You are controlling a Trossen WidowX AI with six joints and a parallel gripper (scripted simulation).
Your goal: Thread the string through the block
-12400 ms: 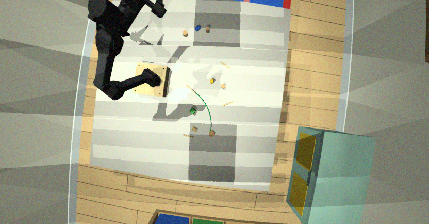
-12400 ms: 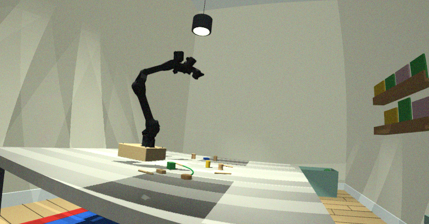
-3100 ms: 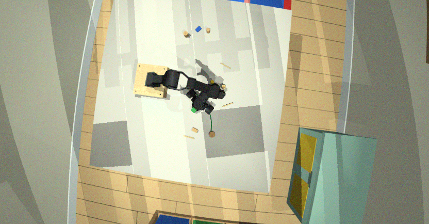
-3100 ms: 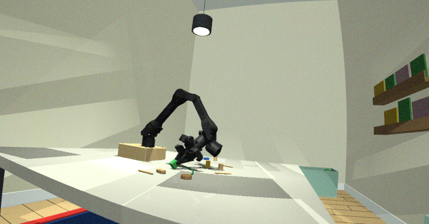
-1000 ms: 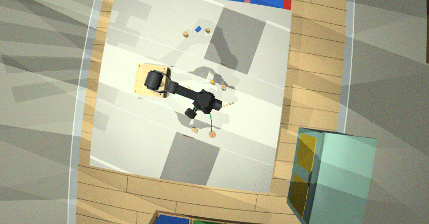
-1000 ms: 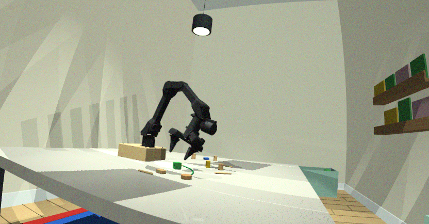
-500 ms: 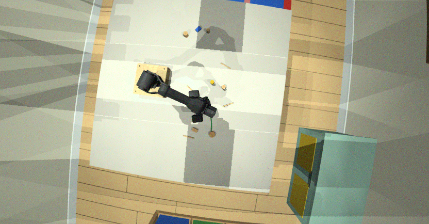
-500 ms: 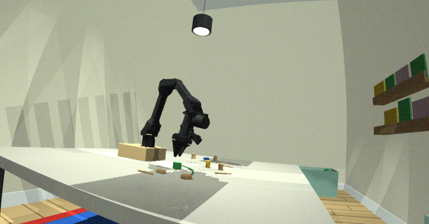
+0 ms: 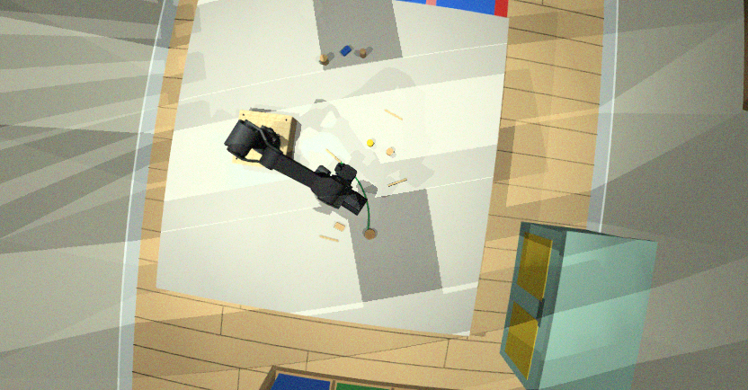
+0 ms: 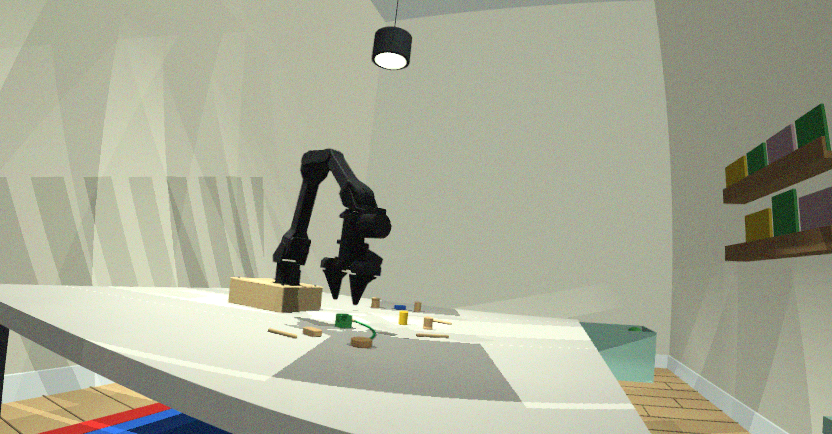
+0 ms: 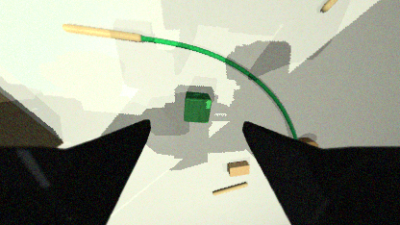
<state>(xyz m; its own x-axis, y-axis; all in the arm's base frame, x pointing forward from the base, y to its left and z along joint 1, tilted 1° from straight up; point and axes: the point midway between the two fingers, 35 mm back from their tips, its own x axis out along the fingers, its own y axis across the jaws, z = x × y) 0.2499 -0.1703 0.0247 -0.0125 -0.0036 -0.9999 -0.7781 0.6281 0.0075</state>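
Right now the green block is 4 cm below my gripper tip. Also, from my gripper tip: yellow cylinder (11 cm ahead, 17 cm to the left, 4 cm below); wooden block (1 cm behind, 15 cm to the right, 5 cm below); round wooden button (10 cm ahead, 18 cm to the right, 5 cm below).
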